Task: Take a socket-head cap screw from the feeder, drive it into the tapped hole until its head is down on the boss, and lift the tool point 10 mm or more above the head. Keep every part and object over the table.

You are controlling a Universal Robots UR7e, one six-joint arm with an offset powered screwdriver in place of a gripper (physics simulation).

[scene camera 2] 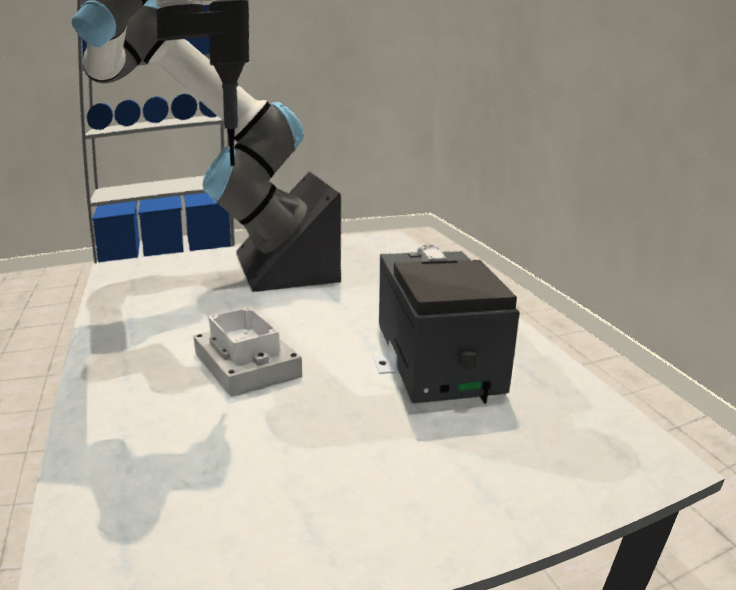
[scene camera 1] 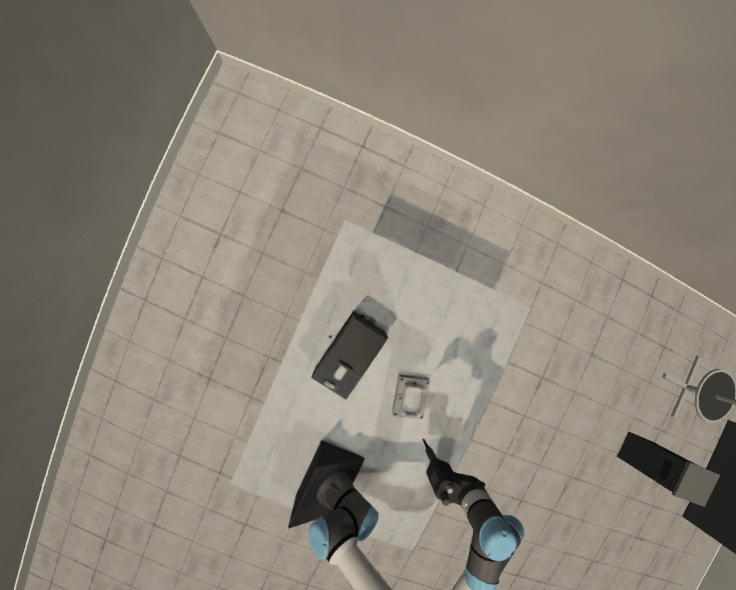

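A black screw feeder (scene camera 2: pixel 431 349) (scene camera 1: pixel 326 367) is part of the robot's scene, and so is a grey base plate (scene camera 2: pixel 247 377).
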